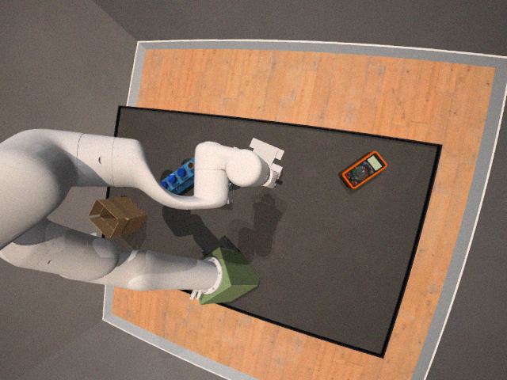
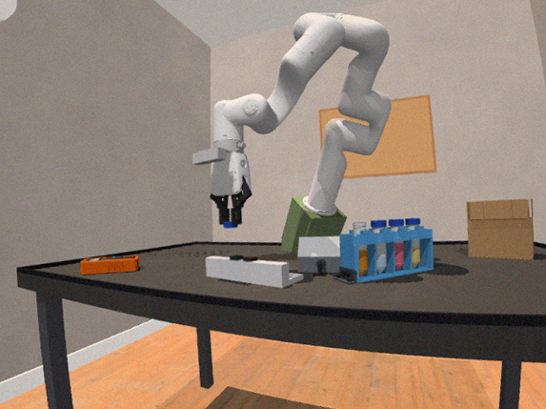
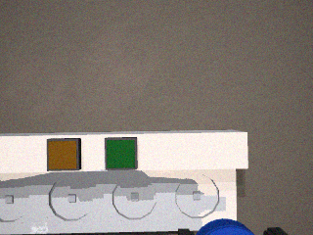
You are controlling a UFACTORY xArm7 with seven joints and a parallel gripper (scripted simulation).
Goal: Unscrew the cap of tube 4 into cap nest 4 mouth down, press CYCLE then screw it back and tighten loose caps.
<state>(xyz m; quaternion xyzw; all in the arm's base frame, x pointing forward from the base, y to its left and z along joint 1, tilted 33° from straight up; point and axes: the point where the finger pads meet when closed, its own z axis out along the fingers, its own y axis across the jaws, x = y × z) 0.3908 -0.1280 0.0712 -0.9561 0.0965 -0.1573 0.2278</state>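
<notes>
Right now the blue cycle key is 15 cm behind my hand, 21 cm to the left of it and 8 cm below it. Also, from my hand: blue cap (2 cm below); then key housing (13 cm behind, 19 cm to the left, 9 cm below); then green ready key (14 cm behind, 17 cm to the left, 8 cm below).
</notes>
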